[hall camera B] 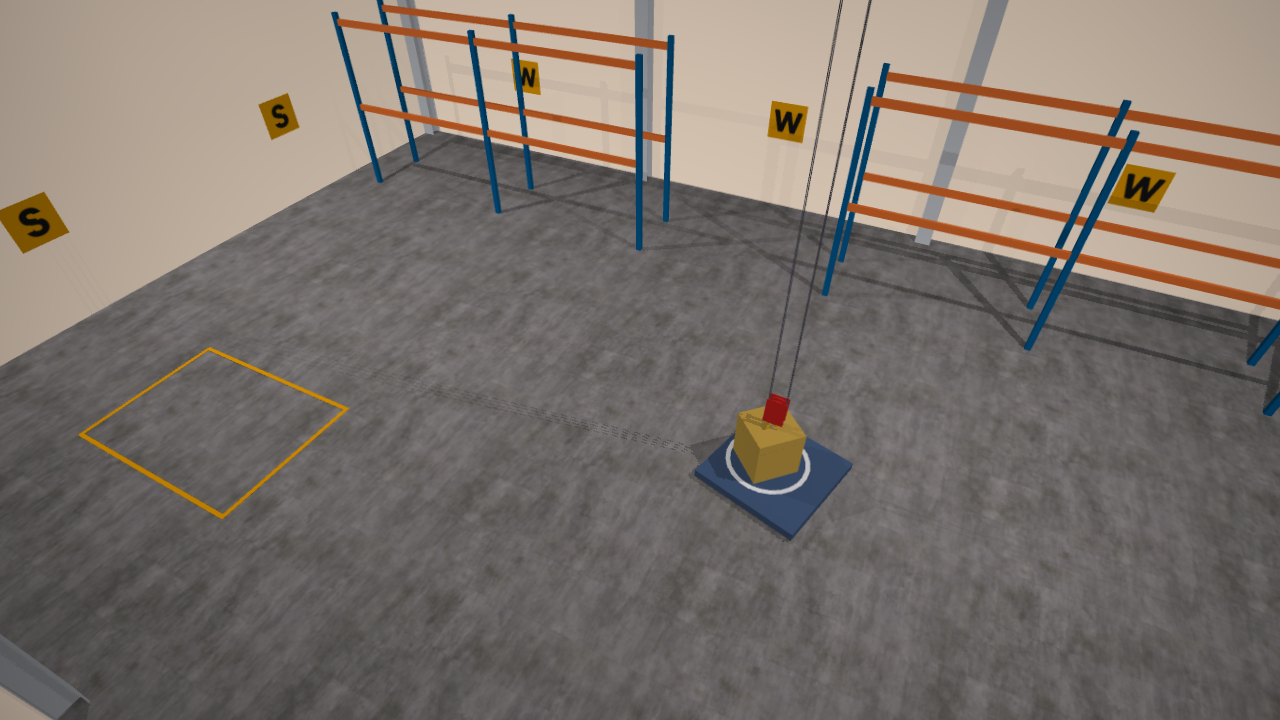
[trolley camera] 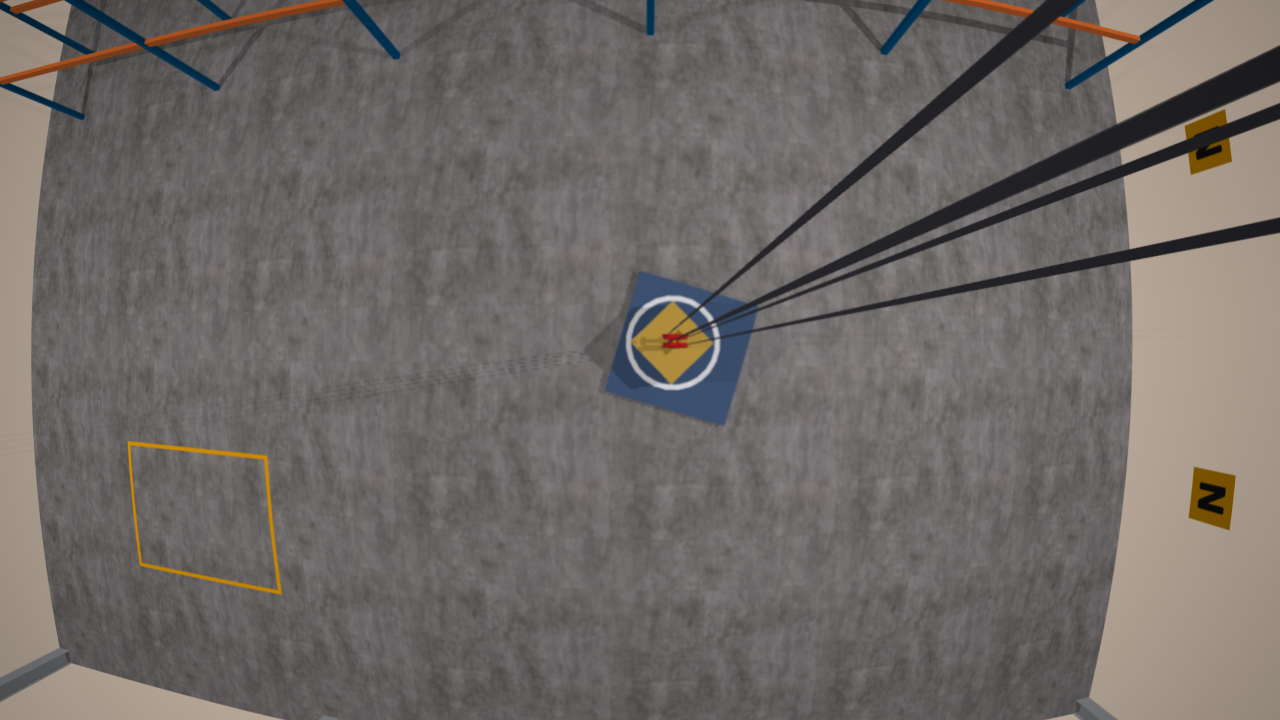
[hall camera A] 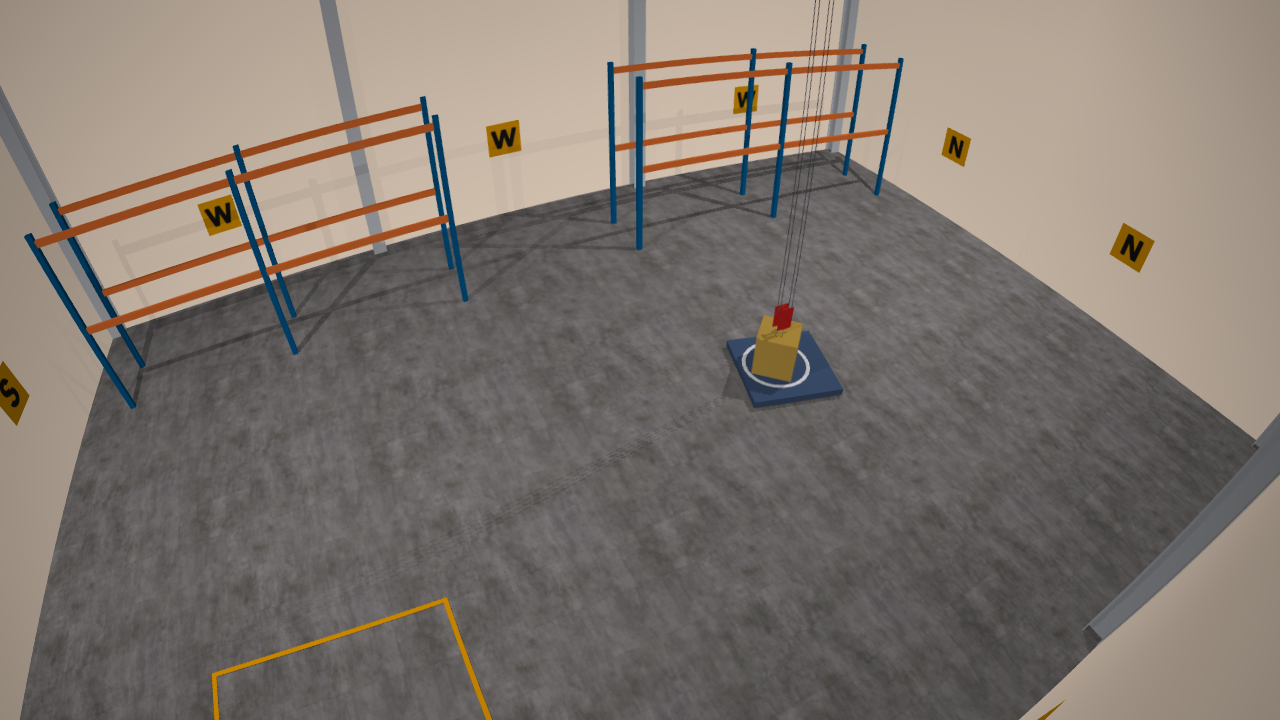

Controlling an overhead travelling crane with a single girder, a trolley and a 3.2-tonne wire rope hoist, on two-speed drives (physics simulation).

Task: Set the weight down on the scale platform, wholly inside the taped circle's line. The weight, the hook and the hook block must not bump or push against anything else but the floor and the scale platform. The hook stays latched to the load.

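Observation:
The yellow weight (hall camera A: 775,360) (hall camera B: 771,458) (trolley camera: 672,365) stands upright over the blue scale platform (hall camera A: 819,383) (hall camera B: 794,517) (trolley camera: 702,404). In the trolley view it appears centred in the white taped circle (hall camera A: 776,385) (hall camera B: 771,491) (trolley camera: 673,387), its left and right corners close to the line. No gap between weight and platform can be made out; the far lower edges are hidden. The red hook block (hall camera A: 783,317) (hall camera B: 776,410) (trolley camera: 674,341) sits close above the weight's top, on ropes that look straight. My hook is small and mostly hidden under it, latched to the weight.
Blue and orange racks (hall camera A: 639,161) (hall camera B: 639,152) stand along the W wall, apart from the weight; another rack (hall camera A: 452,214) (hall camera B: 845,223) stands farther along it. A yellow-outlined rectangle (hall camera A: 331,636) (hall camera B: 277,378) (trolley camera: 196,449) is marked on the floor toward the S side.

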